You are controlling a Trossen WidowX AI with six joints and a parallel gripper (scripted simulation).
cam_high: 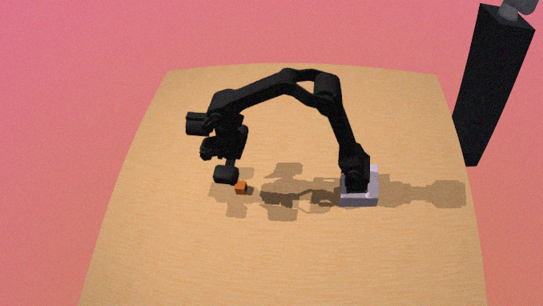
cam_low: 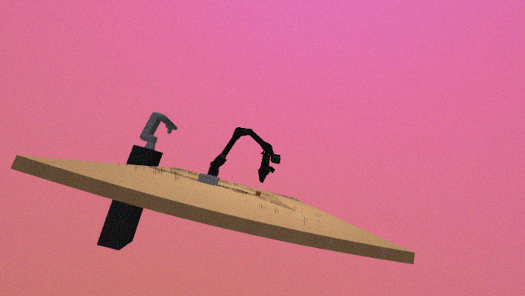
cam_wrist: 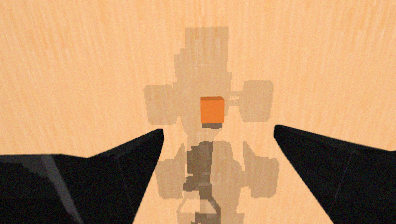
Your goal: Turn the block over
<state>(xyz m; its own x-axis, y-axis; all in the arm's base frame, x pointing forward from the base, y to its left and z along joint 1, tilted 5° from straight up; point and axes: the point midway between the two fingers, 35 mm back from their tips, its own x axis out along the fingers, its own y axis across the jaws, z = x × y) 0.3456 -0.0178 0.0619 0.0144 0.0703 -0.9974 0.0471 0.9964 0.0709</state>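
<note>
My gripper tip is now 8 cm above the orange block and 1 cm past it.
</note>
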